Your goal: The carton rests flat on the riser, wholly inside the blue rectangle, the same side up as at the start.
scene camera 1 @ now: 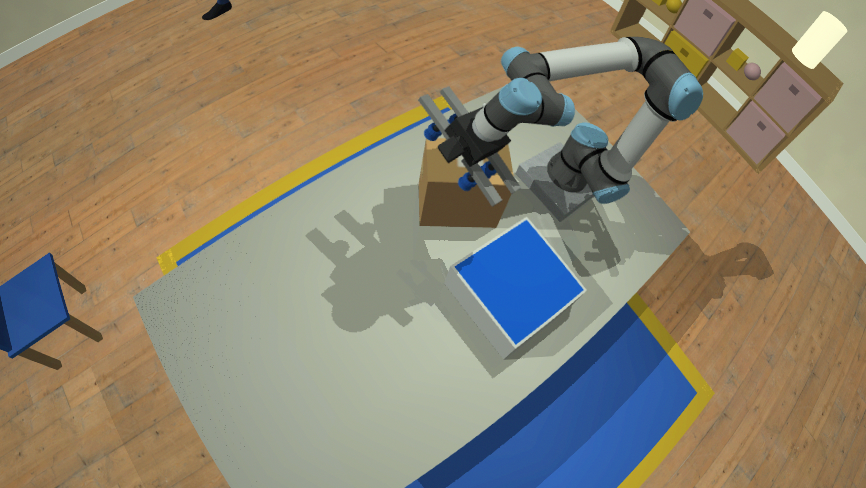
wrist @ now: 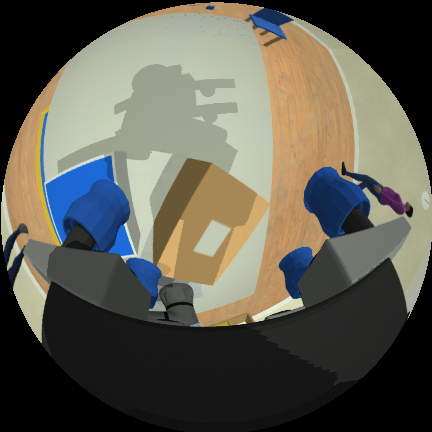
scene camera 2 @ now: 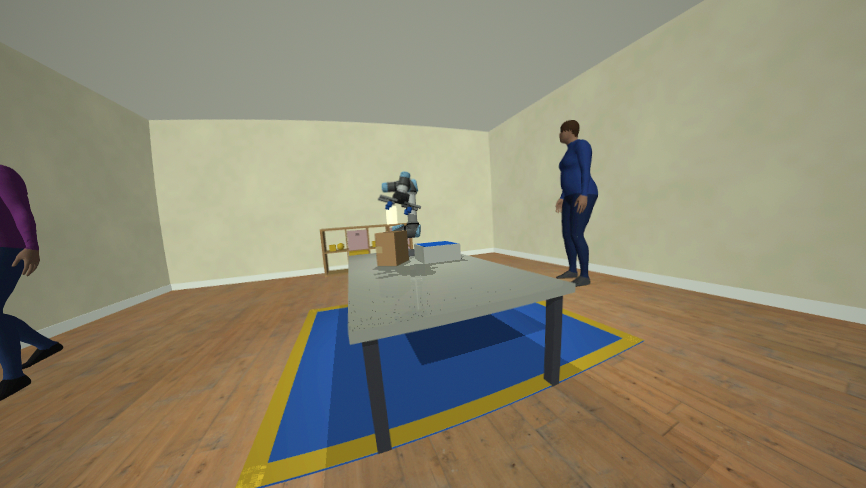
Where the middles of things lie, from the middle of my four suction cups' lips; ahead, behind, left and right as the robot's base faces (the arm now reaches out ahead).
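My suction cup is 5 cm to the left of the brown cardboard carton (scene camera 1: 442, 202) and 10 cm past it, and it is 28 cm above it. I also see the riser (scene camera 1: 513, 286), which is 28 cm to the left of my suction cup, 5 cm behind it and 33 cm below it.
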